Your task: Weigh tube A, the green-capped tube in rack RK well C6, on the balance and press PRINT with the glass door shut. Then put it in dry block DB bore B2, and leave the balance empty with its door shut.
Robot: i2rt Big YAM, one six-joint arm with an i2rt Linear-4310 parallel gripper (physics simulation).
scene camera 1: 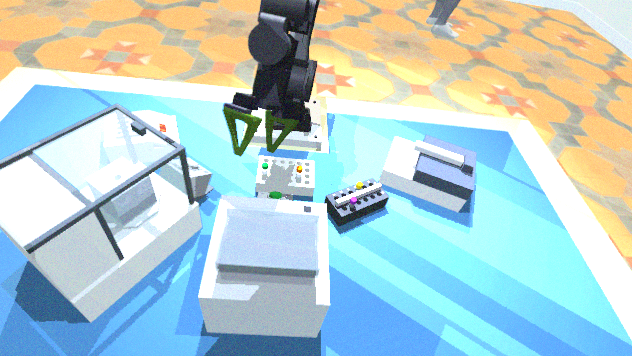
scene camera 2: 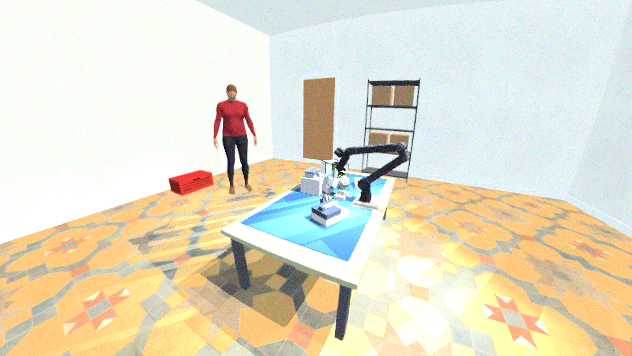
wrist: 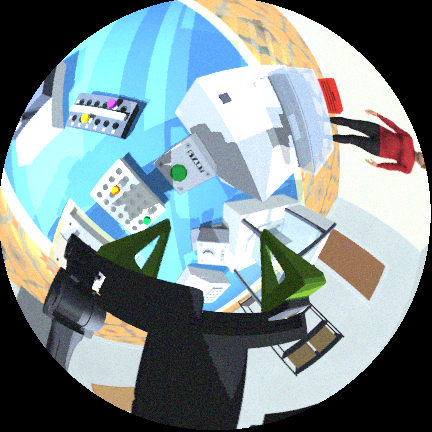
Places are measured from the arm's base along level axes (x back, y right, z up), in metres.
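Where they show: gripper, fingertip midpoint: [scene camera 1: 255, 153] [scene camera 2: 334, 174] [wrist: 214, 228]; arm's base at its link origin: [scene camera 2: 365, 199] [wrist: 86, 257].
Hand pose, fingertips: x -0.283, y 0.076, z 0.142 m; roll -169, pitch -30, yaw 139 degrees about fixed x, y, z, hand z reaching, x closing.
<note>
Each offset is from my fingertips to the top centre of the thing. "*": to the spot under its first point.
Tube A's green cap @[dx +0.082, dy -0.020, dz -0.110 m] [scene camera 1: 265, 166] [wrist: 146, 220] stands upright in a corner area of the white rack @[dx +0.088, dy -0.068, dz -0.134 m] [scene camera 1: 285, 189] [wrist: 102, 199]; its well label is unreadable. The open, empty gripper [scene camera 1: 255, 152] [wrist: 215, 226] hangs above the table, behind the rack in scene camera 1, its green fingers wide apart. The glass-walled balance [scene camera 1: 145, 265] [wrist: 237, 215] stands at the left; I cannot tell whether its door is shut. A dark block [scene camera 1: 356, 201] [wrist: 102, 115] with two rows of bores, apparently the dry block, holds yellow- and magenta-capped tubes. PRINT is not readable.
An orange-capped tube @[dx +0.077, dy -0.096, dz -0.110 m] [scene camera 1: 299, 169] [wrist: 115, 190] shares the rack. A large white lidded machine @[dx -0.126, dy -0.034, dz +0.026 m] [scene camera 1: 265, 310] [wrist: 220, 110] stands in front, close to a green-button box @[* dx -0.035, dy -0.023, dz -0.091 m] [wrist: 197, 172]. A grey-and-white device @[dx +0.111, dy -0.414, dz -0.062 m] [scene camera 1: 425, 192] stands right. A small white box @[* dx +0.029, dy +0.110, dz -0.116 m] [scene camera 1: 200, 182] [wrist: 212, 252] adjoins the balance.
</note>
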